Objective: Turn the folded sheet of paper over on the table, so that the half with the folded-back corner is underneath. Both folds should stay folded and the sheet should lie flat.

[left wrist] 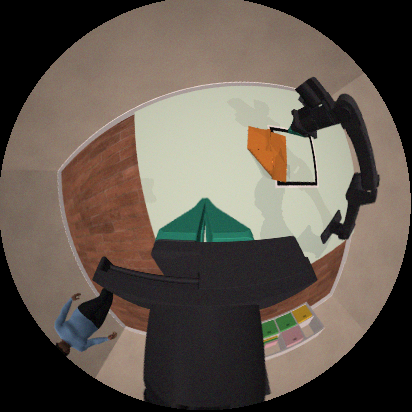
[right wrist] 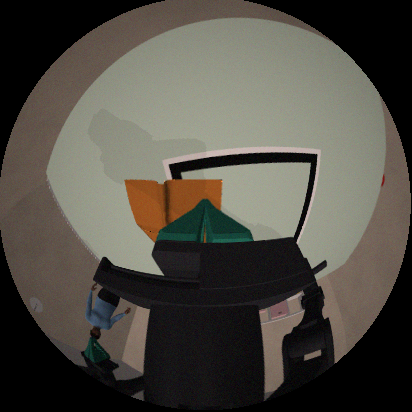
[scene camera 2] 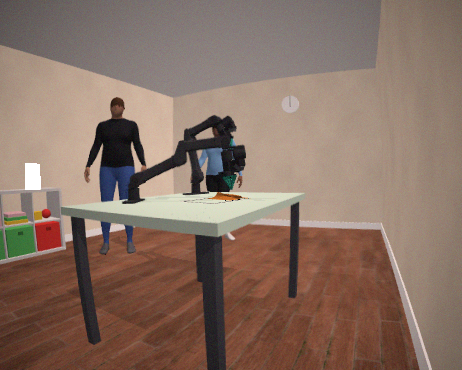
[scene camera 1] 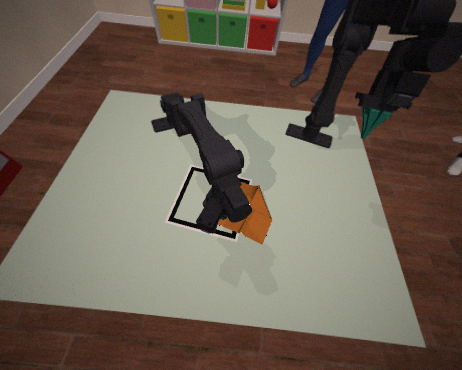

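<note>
The folded orange sheet (scene camera 1: 258, 222) (scene camera 2: 225, 196) (left wrist: 265, 145) (right wrist: 142, 200) lies on the table, partly over one side of the black square outline. A crease runs across it, and it looks slightly raised and bent in scene camera 2. One corner looks cut off slantwise; its underside is hidden. My right gripper (scene camera 2: 230, 188) (right wrist: 204, 203) is shut and empty, a little above the table; in its wrist view the tips overlap the sheet's right part. The arm hides some of the sheet in scene camera 1. My left gripper (scene camera 1: 363, 137) (left wrist: 204, 202) is shut and empty, high and far from the sheet.
The square outline (scene camera 1: 180, 195) (left wrist: 315, 162) (right wrist: 313, 192) has a black line with a pale border on the pale green table (scene camera 1: 100, 260) (scene camera 2: 150, 215). A cube shelf (scene camera 1: 279, 37) stands behind the table on the floor. Two people stand beyond the table in scene camera 2.
</note>
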